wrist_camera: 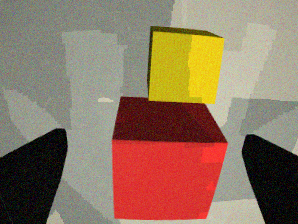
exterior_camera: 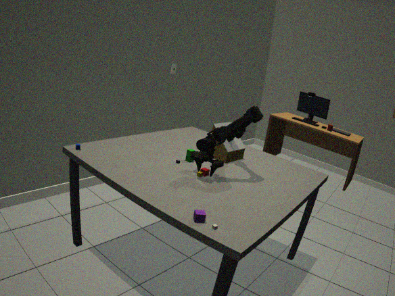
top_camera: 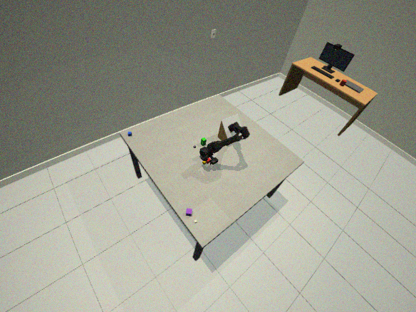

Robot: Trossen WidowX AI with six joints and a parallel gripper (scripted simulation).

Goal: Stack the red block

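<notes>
Now: the yellow block 40 mm ahead of my gripper tip and 10 mm to the right of it. From my gripper tip the other things lie so: red block 10 mm above; then purple block 440 mm ahead, 260 mm to the left, 10 mm above; then dark block 20 mm behind, 200 mm to the right.
</notes>
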